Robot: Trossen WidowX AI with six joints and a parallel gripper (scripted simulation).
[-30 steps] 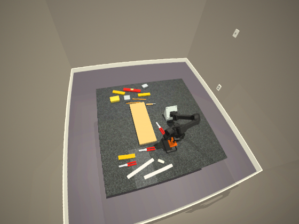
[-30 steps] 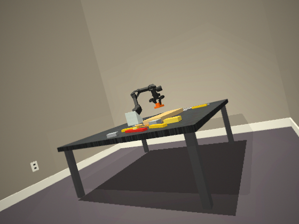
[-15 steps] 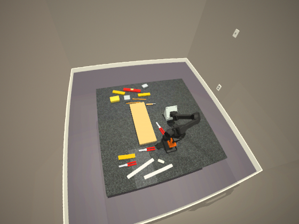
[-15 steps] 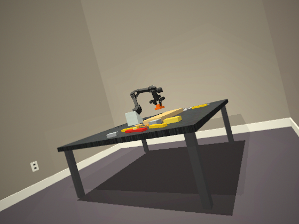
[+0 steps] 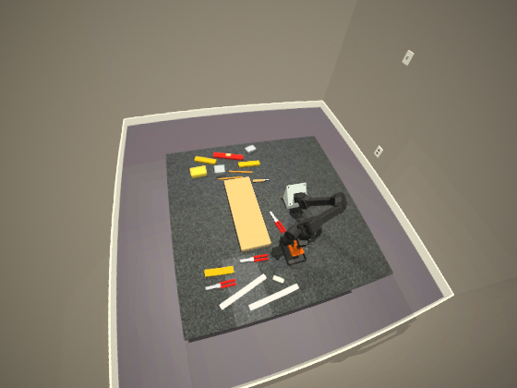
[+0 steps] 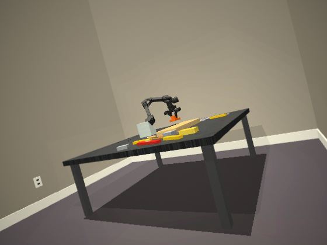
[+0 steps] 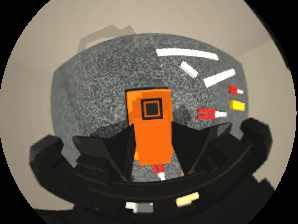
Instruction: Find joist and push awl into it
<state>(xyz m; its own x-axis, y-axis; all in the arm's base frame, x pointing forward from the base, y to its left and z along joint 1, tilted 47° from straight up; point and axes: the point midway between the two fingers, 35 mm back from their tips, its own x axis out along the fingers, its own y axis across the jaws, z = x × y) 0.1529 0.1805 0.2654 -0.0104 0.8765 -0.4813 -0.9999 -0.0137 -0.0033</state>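
Right now the dark tray is 8 cm below my gripper tip. From my gripper tip the other things lie so: awl: 2 cm ahead, 56 cm to the right, 8 cm below; then grey block: 31 cm ahead, 71 cm to the right, 7 cm below; then orange stud finder: 1 cm to the left, 2 cm above.
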